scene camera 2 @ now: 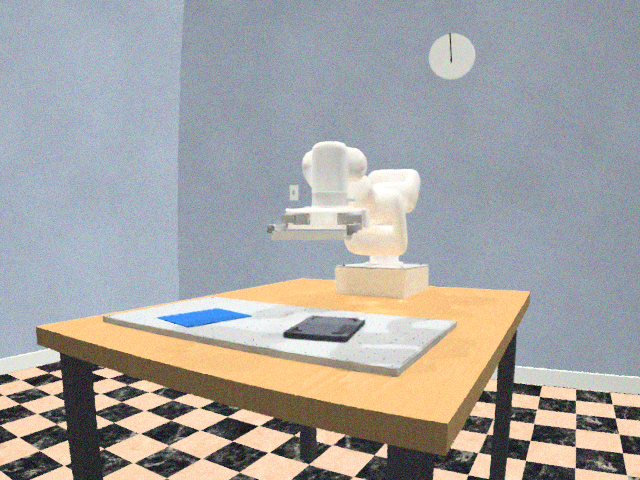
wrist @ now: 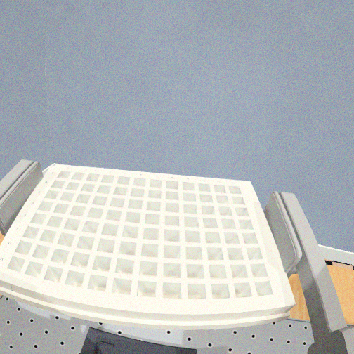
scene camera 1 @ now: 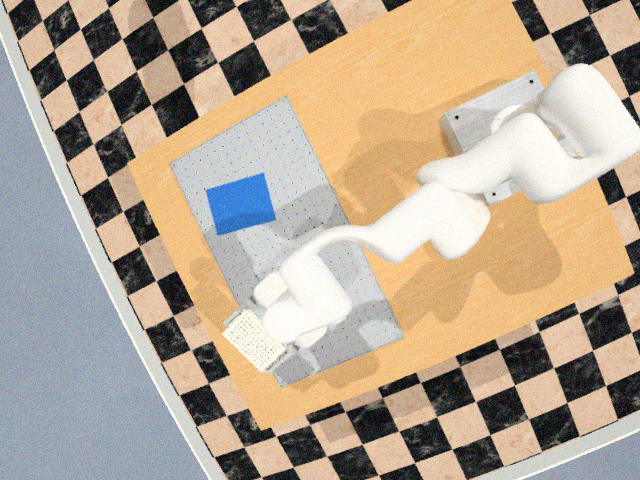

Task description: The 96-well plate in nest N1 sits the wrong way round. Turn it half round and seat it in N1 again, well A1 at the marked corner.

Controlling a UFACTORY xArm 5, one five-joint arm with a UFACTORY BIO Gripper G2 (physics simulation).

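The white 96-well plate (scene camera 1: pixel 254 339) (scene camera 2: pixel 309 235) (wrist: pixel 145 225) is held level, high above the table's front edge. My gripper (scene camera 1: pixel 255 338) (scene camera 2: pixel 312 228) (wrist: pixel 153 215) is shut on it, one finger at each short end. Faint row letters run down the plate's left end in the wrist view, with G and H near the camera, so A1 is at the far left corner there. The dark nest N1 (scene camera 2: pixel 325 329) (wrist: pixel 140 346) is empty on the grey board; it is hidden under the arm in scene camera 1. Its marked corner cannot be made out.
A flat blue rectangle (scene camera 1: pixel 240 203) (scene camera 2: pixel 204 317) lies on the perforated grey board (scene camera 1: pixel 248 139) (scene camera 2: pixel 382 356) beside the nest. The arm's base block (scene camera 1: pixel 467 124) (scene camera 2: pixel 369 281) stands toward the back of the wooden table (scene camera 1: pixel 423 67) (scene camera 2: pixel 480 310).
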